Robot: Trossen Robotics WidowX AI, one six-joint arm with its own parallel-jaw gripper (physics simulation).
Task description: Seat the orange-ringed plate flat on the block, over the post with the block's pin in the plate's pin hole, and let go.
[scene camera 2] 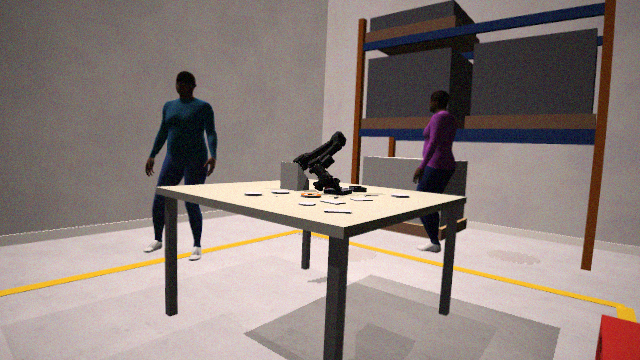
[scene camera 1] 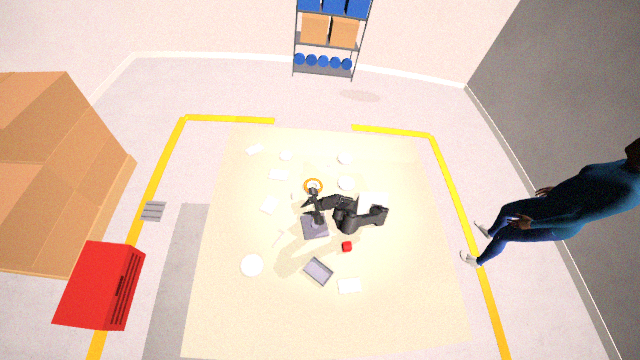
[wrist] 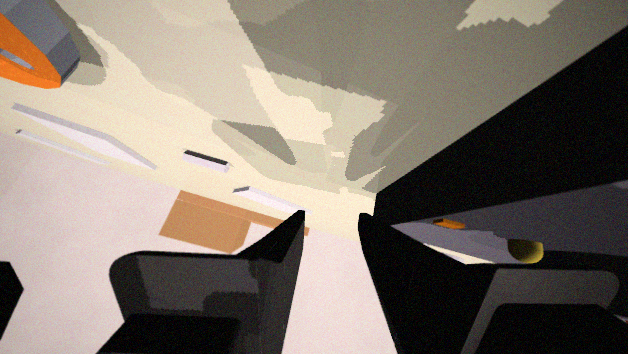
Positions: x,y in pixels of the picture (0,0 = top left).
Scene:
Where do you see an orange-ringed plate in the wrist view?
46,55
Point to a grey block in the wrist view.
At 533,184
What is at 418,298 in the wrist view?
My gripper.

